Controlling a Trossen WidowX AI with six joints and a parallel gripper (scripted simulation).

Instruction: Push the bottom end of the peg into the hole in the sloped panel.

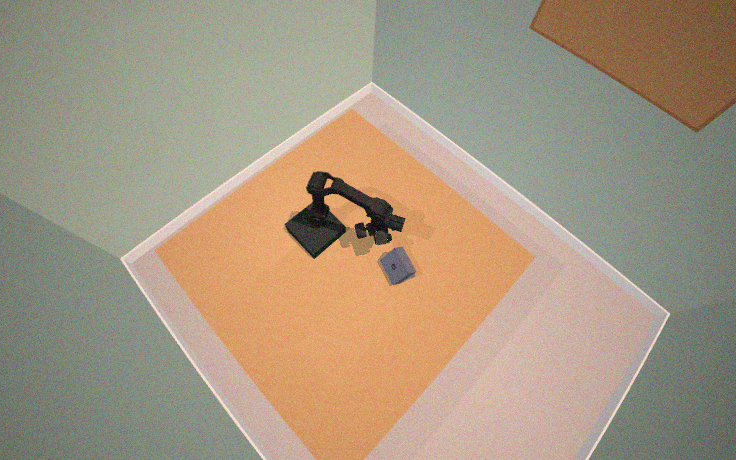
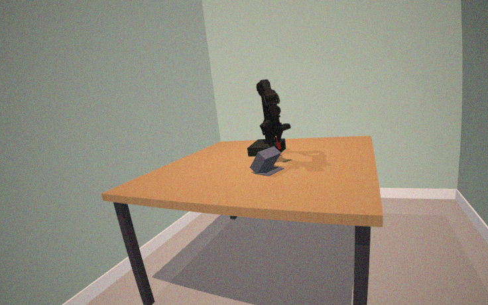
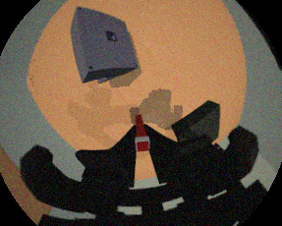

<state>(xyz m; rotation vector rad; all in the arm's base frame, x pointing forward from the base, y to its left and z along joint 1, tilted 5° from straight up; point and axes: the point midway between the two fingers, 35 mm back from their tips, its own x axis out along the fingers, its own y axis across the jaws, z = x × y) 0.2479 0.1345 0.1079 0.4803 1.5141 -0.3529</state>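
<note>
Now: the grey-blue panel block 160 mm ahead of my gripper tip, 60 mm below it and 30 mm to the right of it. Also, from my gripper tip: red peg 20 mm above.
</note>
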